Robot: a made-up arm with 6 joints. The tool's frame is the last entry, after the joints. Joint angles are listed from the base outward. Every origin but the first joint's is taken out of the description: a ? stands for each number. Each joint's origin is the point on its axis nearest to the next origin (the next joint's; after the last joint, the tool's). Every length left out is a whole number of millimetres.
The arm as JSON. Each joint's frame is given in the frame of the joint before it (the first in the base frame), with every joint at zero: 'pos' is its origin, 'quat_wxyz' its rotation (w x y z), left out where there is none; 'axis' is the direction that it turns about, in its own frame. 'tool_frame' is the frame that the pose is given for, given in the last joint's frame.
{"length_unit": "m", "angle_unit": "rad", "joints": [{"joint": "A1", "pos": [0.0, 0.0, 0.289], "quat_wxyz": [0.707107, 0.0, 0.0, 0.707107], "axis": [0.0, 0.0, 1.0]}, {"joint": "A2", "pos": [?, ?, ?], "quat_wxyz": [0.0, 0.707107, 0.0, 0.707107], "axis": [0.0, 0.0, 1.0]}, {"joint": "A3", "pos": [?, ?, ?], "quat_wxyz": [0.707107, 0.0, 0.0, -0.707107], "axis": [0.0, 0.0, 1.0]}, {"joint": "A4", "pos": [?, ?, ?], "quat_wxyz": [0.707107, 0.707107, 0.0, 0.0], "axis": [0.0, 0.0, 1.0]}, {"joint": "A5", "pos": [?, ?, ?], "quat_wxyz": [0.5, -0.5, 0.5, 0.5], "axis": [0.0, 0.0, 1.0]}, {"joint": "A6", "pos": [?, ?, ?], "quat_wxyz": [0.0, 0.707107, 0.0, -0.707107], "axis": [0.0, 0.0, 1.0]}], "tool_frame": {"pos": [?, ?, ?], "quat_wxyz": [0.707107, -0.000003, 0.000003, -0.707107]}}
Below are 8 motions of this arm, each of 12 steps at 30 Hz.
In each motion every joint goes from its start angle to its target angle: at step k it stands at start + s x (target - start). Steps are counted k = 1, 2, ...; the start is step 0. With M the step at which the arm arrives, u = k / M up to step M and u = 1 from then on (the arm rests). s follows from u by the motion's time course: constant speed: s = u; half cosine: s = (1 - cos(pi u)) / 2; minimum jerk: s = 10 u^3 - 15 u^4 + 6 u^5.
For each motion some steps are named. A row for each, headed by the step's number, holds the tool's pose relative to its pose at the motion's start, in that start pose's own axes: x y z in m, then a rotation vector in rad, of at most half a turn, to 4 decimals.
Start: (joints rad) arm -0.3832 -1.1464 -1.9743 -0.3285 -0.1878 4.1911
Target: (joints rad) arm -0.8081 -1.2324 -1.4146 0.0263 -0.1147 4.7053
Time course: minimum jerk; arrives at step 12
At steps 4, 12:
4: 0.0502 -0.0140 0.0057 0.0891 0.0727 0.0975
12: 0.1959 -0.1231 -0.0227 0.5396 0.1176 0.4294

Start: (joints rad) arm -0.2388 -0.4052 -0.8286 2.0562 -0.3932 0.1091
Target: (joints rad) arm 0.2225 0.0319 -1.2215 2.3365 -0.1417 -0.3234
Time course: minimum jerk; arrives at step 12
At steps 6, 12:
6: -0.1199 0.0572 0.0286 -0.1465 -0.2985 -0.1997
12: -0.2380 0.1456 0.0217 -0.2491 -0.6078 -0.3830

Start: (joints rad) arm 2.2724 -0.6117 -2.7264 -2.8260 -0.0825 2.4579
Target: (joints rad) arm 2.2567 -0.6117 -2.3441 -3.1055 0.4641 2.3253
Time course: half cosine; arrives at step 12
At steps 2, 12:
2: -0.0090 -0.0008 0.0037 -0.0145 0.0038 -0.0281
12: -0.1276 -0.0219 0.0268 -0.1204 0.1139 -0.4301

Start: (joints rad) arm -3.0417 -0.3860 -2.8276 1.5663 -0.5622 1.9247
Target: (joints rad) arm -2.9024 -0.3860 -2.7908 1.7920 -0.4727 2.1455
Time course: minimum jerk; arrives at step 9
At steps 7, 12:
7: 0.0500 -0.0205 0.0135 0.0225 0.2092 0.4789
12: 0.0543 -0.0216 0.0141 0.0261 0.2255 0.5192

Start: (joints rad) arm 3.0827 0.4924 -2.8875 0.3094 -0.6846 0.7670
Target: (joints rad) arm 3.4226 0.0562 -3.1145 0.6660 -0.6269 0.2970
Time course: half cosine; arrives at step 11
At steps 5, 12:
5: 0.0750 -0.1341 0.0291 0.1082 0.1783 0.1267
12: 0.2290 -0.2568 0.0222 0.1854 0.4218 0.3262

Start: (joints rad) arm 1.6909 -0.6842 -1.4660 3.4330 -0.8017 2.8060
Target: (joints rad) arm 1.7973 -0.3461 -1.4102 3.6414 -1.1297 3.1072
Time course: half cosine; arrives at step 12
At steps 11, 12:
11: -0.0848 -0.0437 0.1026 0.3006 -0.6781 0.4714
12: -0.0863 -0.0446 0.1040 0.3040 -0.6907 0.4789

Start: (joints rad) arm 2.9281 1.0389 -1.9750 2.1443 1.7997 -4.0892
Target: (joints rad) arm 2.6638 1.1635 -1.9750 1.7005 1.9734 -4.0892
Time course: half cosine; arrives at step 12
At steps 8, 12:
8: 0.0130 0.0012 -0.1342 0.1509 0.1265 0.0834
12: 0.0241 0.0043 -0.1788 0.1916 0.1622 0.1284

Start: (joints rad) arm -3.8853 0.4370 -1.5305 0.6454 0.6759 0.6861
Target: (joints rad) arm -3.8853 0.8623 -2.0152 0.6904 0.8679 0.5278
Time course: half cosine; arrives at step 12
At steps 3, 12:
3: 0.0056 -0.0056 0.0139 -0.0068 -0.0217 -0.0214
12: 0.0315 -0.0186 0.0984 -0.0354 -0.1525 -0.1514

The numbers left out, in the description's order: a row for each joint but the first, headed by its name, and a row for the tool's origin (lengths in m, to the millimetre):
A2: 0.0 0.0 0.0
A3: 0.265 0.05 0.0
A4: -0.082 -0.362 0.0
A5: 0.0 0.0 0.0
A6: -0.101 0.079 0.0
tool: 0.0 0.0 0.0

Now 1 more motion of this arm.
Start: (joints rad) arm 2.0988 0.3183 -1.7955 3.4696 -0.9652 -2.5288
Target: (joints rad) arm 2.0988 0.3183 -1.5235 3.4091 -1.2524 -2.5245
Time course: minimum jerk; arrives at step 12
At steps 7, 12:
7: -0.0341 0.0528 0.0218 -0.2556 -0.2565 0.0306
12: -0.0521 0.0788 0.0270 -0.3893 -0.3947 0.0493

